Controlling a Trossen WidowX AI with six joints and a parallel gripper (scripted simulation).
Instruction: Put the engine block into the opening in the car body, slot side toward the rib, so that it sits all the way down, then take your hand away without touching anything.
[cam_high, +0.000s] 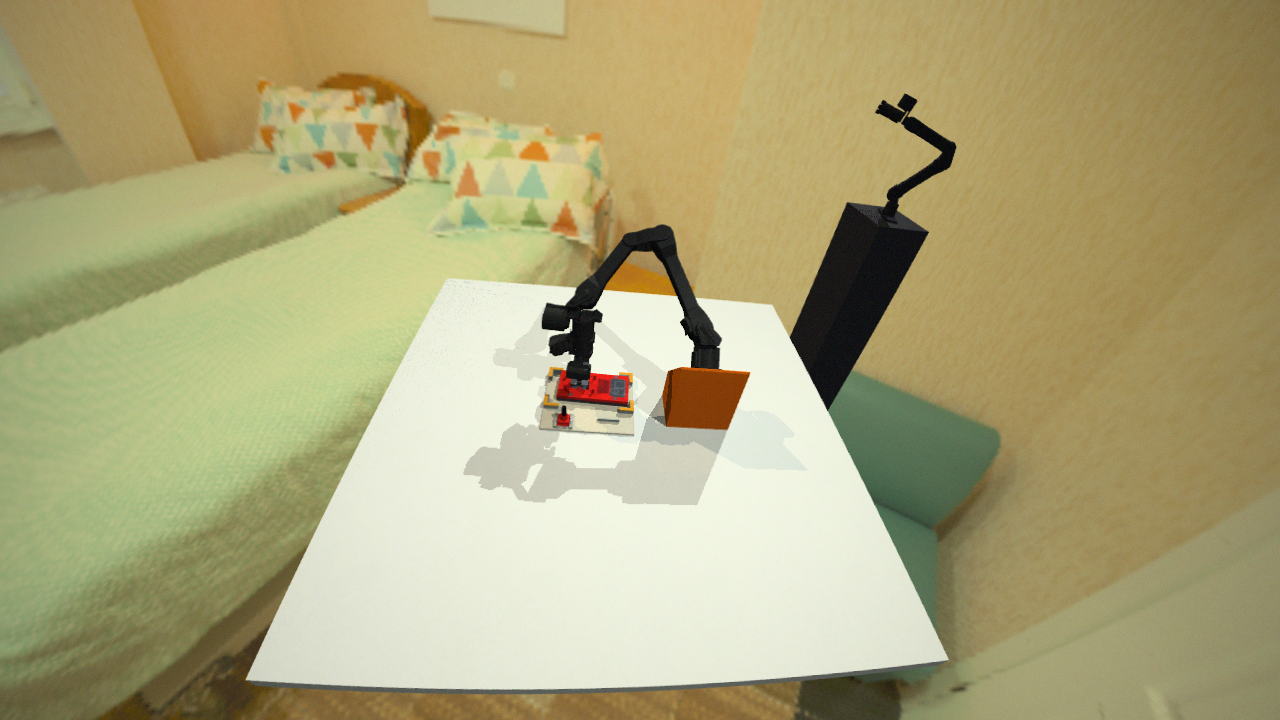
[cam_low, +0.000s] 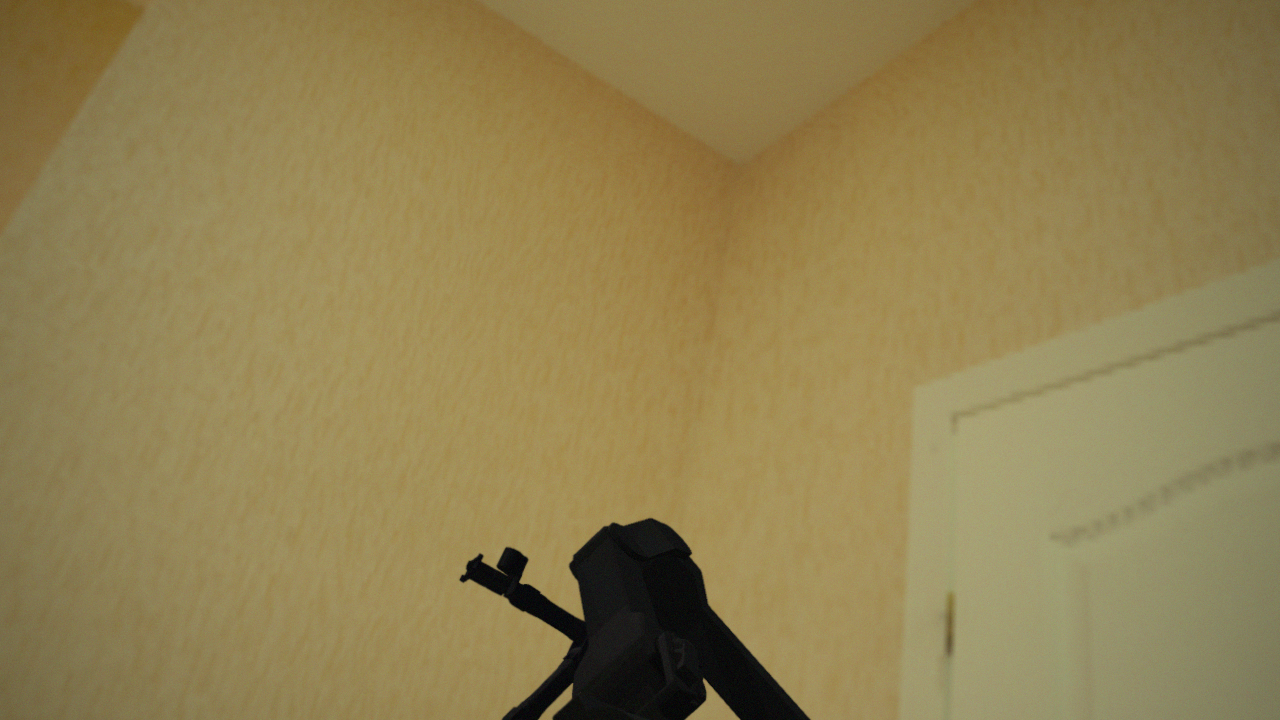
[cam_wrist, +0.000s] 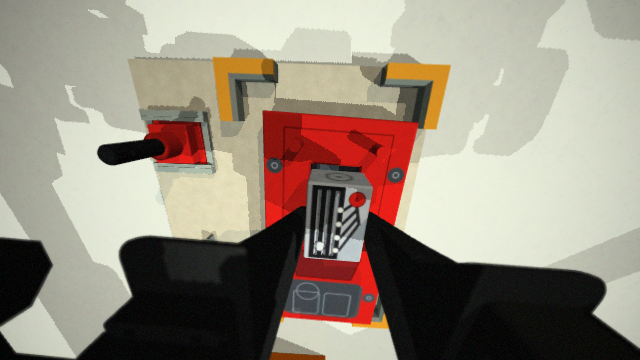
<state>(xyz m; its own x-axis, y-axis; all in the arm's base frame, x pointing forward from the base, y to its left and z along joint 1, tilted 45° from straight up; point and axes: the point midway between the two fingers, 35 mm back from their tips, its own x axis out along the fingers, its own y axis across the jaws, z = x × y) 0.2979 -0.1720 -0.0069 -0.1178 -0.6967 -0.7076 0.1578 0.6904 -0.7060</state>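
Right now my gripper tip is 10 mm above the engine block. From my gripper tip the other things lie so: beige base plate 20 mm behind, 30 mm to the left, 40 mm below.
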